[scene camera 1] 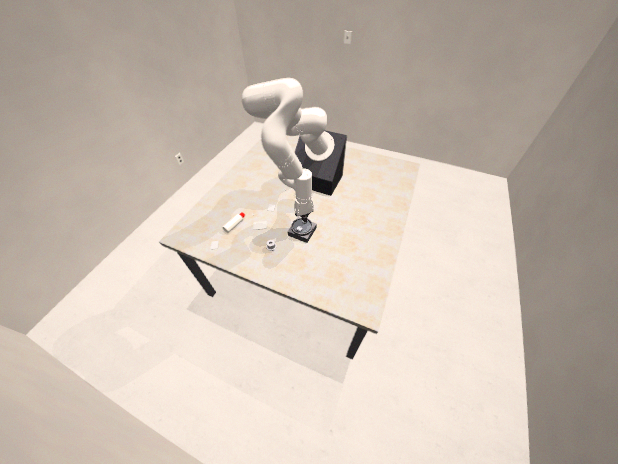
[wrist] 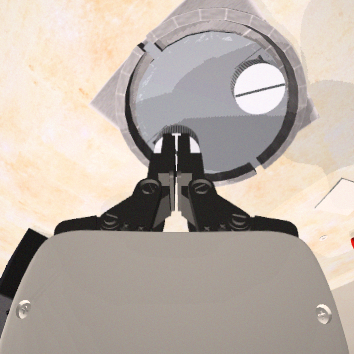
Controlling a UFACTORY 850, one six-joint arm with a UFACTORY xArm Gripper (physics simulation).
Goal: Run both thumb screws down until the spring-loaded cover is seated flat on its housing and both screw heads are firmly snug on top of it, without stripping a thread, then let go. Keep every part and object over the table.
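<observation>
The housing (scene camera 1: 302, 237) (wrist: 121, 100) has a dark square base and a round rim with notches. The grey cover (wrist: 180, 90) lies inside the rim; whether it is flat cannot be told. One thumb screw (wrist: 260, 89) has a white slotted head and a knurled edge, at the upper right of the cover in the wrist view. The other thumb screw (wrist: 195, 145) is at the cover's lower edge, largely hidden by the fingers. My gripper (scene camera 1: 304, 220) (wrist: 176, 151) is shut and empty, its fingertips together over this second screw's head. Contact and head height cannot be told.
A white cylinder with a red end (scene camera 1: 233, 222) lies left of the housing on the table (scene camera 1: 350, 250). A small round grey part (scene camera 1: 270, 244) stands nearer the front edge. Pale flat pieces (scene camera 1: 260, 225) (wrist: 341, 197) lie between. The arm's black pedestal (scene camera 1: 322, 182) is behind.
</observation>
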